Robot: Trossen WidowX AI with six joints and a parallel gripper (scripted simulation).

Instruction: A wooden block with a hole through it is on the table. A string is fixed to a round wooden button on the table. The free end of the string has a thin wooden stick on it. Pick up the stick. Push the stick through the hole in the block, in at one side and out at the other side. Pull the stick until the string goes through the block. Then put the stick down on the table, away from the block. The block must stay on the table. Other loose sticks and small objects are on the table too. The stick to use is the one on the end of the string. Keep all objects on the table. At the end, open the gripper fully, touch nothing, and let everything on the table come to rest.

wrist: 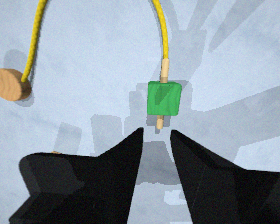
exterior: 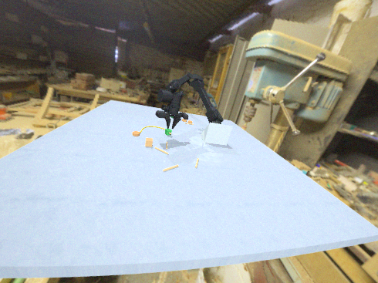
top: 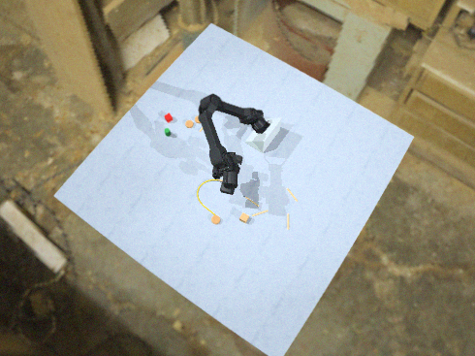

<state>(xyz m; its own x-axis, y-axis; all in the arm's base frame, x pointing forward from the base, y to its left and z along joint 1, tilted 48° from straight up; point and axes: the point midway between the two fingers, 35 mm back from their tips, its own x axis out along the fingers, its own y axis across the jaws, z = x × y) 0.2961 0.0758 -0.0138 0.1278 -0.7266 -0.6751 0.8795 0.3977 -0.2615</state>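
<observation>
My gripper tip is 10 mm short of the green cube, 30 mm to the left of it and 30 mm above it. The rest, counted from my gripper tip: round wooden button 180 mm ahead, 60 mm to the left, 40 mm below; then tan cube 90 mm ahead, 150 mm to the left, 30 mm below; then thin wooden stick 20 mm ahead, 40 mm to the right, 30 mm below.
</observation>
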